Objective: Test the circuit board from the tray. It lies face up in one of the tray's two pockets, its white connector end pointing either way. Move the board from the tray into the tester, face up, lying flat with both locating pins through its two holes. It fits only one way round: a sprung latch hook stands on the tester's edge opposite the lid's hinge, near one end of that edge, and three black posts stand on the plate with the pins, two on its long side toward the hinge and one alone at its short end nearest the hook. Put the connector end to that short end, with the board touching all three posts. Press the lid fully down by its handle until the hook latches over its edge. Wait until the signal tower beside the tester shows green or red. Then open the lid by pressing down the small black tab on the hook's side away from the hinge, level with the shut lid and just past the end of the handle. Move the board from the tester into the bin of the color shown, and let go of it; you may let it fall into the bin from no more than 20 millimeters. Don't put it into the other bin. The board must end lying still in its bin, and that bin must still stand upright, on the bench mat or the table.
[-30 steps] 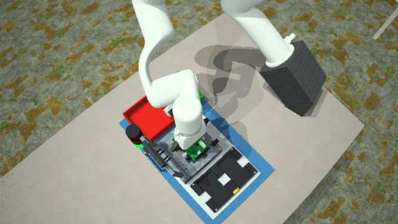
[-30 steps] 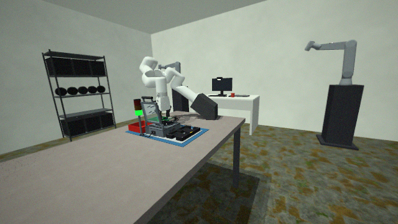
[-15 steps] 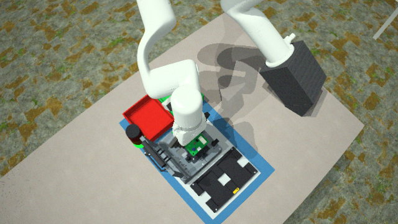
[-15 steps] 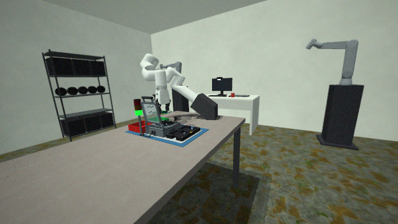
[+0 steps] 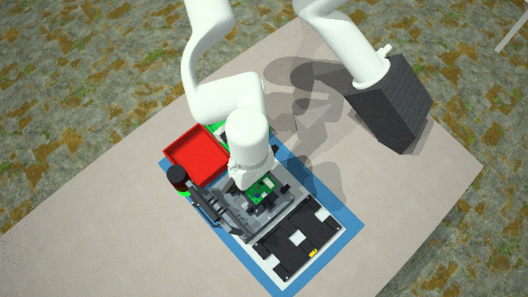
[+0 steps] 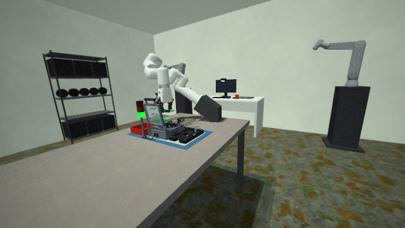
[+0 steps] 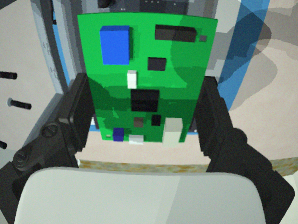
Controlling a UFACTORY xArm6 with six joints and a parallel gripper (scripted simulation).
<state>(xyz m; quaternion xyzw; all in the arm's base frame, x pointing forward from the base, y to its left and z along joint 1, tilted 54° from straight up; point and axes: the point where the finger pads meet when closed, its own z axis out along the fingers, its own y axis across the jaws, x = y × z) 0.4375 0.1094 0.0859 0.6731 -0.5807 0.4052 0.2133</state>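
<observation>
The green bin is 200 mm to the right of my hand, 170 mm below it and 110 mm behind it. Round my hand: green circuit board 10 mm below; then black latch hook 90 mm below, 60 mm to the left, 60 mm behind; then tester lid 120 mm ahead.
</observation>
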